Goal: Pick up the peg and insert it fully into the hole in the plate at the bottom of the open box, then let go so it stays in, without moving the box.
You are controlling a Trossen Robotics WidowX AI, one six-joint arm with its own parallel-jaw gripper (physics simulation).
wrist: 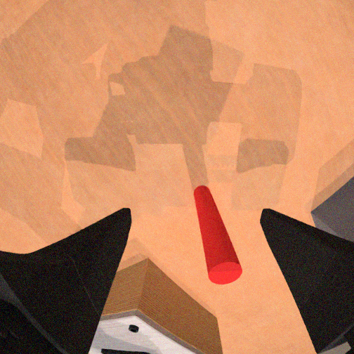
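Observation:
A red peg (216, 232) stands upright on the wooden table, its round top toward the camera and lying between and a little below the fingertips in the wrist view. My gripper (197, 215) is open, one black finger at the left and one at the right of the peg, touching neither. A dark grey corner (339, 209) at the right edge looks like part of the box. The plate and its hole do not show.
A wooden block (172, 305) with a white metal top and a small dark hole stands at the bottom, close to the left finger. The grey corner is near the right finger. Shadows of the arm fall on the table (320, 30).

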